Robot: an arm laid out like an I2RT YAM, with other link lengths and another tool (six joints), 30 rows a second.
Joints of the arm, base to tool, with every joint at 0 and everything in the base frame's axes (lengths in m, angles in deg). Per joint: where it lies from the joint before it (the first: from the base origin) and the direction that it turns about. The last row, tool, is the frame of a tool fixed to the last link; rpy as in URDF.
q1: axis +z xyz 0 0 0.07
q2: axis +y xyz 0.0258 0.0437 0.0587
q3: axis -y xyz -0.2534 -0.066 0
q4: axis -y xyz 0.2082 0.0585 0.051
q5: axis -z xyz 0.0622 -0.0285 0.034
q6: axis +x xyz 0.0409 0 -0.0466
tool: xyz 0.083 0.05 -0.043 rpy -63.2 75.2 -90
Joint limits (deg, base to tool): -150..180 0..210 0..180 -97..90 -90..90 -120..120
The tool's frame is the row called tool.
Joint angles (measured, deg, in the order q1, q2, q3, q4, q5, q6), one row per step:
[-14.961, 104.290, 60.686, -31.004, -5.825, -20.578]
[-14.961, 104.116, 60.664, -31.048, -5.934, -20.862]
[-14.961, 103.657, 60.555, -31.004, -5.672, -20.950]
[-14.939, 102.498, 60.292, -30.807, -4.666, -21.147]
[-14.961, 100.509, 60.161, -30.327, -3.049, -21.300]
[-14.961, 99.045, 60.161, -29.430, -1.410, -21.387]
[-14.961, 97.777, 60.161, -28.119, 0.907, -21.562]
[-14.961, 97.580, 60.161, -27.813, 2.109, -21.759]
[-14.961, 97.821, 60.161, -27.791, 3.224, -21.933]
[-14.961, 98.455, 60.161, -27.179, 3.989, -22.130]
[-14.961, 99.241, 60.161, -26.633, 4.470, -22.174]
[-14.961, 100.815, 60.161, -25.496, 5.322, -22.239]
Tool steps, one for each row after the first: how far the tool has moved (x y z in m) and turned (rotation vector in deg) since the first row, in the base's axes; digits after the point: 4 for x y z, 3 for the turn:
[-0.0003, 0.0000, 0.0007, -0.007, -0.140, 0.301]
[-0.0004, -0.0006, 0.0019, -0.378, -0.457, 0.315]
[-0.0006, -0.0029, 0.0050, -1.653, -1.263, 0.243]
[0.0013, -0.0072, 0.0114, -3.797, -3.113, -0.141]
[0.0047, -0.0118, 0.0164, -5.931, -4.979, -0.638]
[0.0089, -0.0183, 0.0206, -8.746, -6.880, -1.360]
[0.0095, -0.0214, 0.0210, -10.026, -7.050, -1.616]
[0.0089, -0.0239, 0.0195, -11.040, -6.540, -1.818]
[0.0101, -0.0262, 0.0166, -11.792, -6.306, -1.891]
[0.0111, -0.0276, 0.0132, -12.184, -5.945, -1.993]
[0.0134, -0.0302, 0.0063, -12.871, -5.295, -2.178]

